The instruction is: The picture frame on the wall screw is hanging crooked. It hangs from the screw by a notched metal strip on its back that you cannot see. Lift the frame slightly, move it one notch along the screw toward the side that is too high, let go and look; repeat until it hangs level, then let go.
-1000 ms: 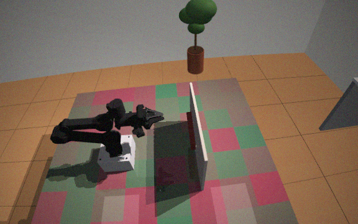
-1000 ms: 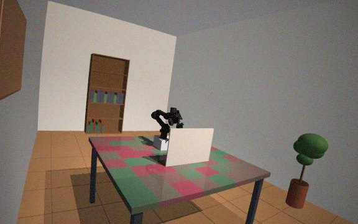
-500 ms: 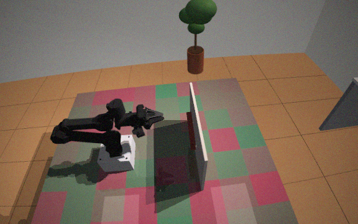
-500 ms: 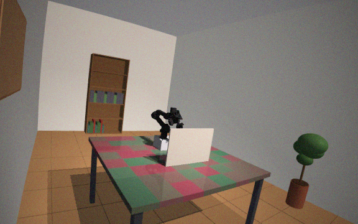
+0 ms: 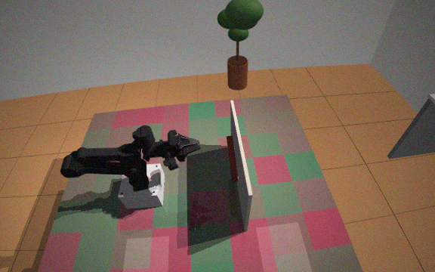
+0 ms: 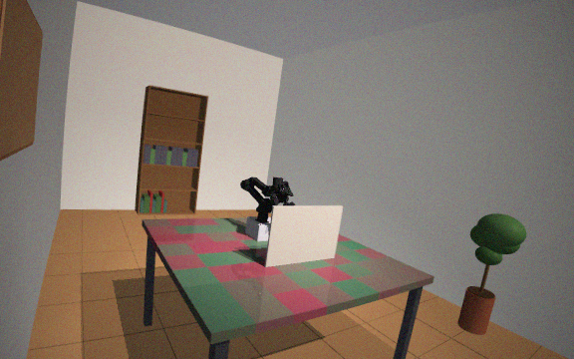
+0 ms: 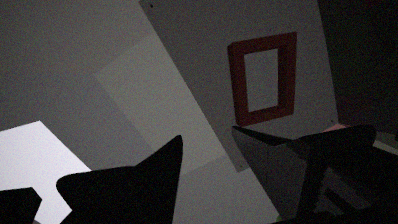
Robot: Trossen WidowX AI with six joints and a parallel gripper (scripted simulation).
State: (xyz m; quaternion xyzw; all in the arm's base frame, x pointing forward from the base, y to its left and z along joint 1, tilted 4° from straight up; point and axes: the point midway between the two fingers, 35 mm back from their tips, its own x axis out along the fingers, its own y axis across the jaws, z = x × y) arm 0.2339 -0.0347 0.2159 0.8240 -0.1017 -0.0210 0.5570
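The picture frame is 14 cm below my gripper tip, 13 cm ahead of it and 1 cm to the right of it. Also, from my gripper tip: wall panel: 15 cm below, 14 cm ahead, 2 cm to the right.
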